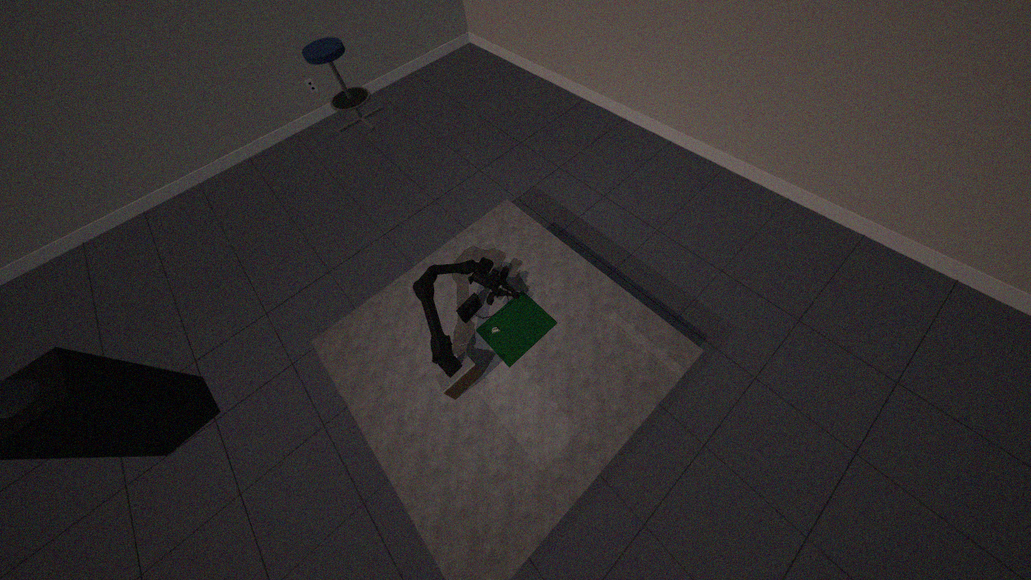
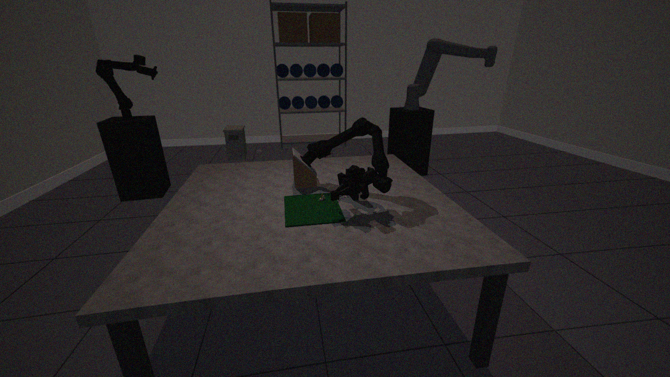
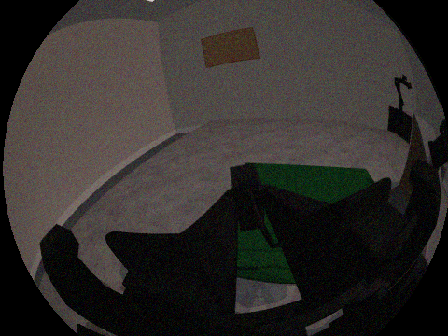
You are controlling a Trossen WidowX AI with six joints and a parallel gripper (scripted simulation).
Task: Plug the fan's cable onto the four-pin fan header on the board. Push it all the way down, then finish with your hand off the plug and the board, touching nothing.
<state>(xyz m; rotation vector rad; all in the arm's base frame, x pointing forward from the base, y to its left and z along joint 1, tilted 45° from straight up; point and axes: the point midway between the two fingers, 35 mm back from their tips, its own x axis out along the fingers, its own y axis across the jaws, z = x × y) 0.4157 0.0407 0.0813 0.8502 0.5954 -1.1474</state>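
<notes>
The green board lies 110 mm below my gripper tip, 90 mm to the right of it and 90 mm behind it. Round my gripper tip: dark plug 10 mm below; black fan 180 mm behind, 120 mm to the left, 40 mm below.
</notes>
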